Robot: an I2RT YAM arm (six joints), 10 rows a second.
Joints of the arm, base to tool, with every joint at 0 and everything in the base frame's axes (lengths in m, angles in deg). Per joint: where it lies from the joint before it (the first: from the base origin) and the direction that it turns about. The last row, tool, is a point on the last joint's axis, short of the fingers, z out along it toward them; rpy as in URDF.
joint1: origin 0 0 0.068 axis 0 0 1
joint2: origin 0.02 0.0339 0.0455 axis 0 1 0
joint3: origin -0.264 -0.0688 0 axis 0 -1 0
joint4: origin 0.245 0.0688 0.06 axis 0 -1 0
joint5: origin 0.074 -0.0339 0.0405 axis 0 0 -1
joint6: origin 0.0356 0 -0.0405 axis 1 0 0
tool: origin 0 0 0 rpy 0 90 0
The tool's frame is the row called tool.
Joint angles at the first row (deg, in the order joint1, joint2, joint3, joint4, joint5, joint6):
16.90, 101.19, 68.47, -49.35, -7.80, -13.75
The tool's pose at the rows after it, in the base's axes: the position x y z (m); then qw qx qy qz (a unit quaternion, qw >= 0):
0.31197 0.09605 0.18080 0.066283 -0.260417 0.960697 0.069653
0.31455 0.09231 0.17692 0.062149 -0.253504 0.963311 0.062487
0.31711 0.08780 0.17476 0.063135 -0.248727 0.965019 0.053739
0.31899 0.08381 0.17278 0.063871 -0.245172 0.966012 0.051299
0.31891 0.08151 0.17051 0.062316 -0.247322 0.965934 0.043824
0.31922 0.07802 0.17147 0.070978 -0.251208 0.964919 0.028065
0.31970 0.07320 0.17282 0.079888 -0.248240 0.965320 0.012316
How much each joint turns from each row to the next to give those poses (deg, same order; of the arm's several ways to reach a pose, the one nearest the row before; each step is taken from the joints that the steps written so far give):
-0.64, 0.47, 0.22, 0.13, -0.02, 0.21
-0.67, 0.76, 0.05, 0.18, 0.78, 0.09
-0.77, 0.40, -0.01, 0.44, 0.94, -0.25
-0.73, 0.30, -0.11, 0.44, 0.21, -0.32
-0.30, 0.12, -0.37, 0.27, 0.81, -0.60
-0.42, -0.55, -0.50, 0.91, 1.70, -0.96
-0.66, -0.62, -0.50, 0.92, 1.70, -0.42

